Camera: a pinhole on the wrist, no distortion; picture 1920 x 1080 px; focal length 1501.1 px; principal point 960.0 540.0 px. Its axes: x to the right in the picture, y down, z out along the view. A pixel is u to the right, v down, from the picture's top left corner.
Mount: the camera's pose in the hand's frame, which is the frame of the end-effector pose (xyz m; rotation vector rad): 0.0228 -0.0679 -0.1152 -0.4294 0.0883 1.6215
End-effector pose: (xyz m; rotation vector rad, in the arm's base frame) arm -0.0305 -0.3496 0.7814 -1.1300 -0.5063 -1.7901
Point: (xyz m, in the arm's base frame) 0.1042 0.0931 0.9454
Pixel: 321 551
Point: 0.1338 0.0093 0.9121
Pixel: 529 544
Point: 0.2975 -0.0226 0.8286
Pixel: 986 690
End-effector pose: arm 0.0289 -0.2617 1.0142 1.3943 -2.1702 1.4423
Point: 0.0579 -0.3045 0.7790
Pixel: 1357 855
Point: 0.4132 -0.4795 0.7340
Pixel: 298 973
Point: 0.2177 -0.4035 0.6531
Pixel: 908 933
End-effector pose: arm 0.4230 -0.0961 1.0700 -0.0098 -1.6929 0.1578
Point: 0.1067 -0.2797 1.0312
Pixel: 120 378
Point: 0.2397 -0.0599 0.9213
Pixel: 1094 802
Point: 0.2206 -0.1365 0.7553
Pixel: outside the picture
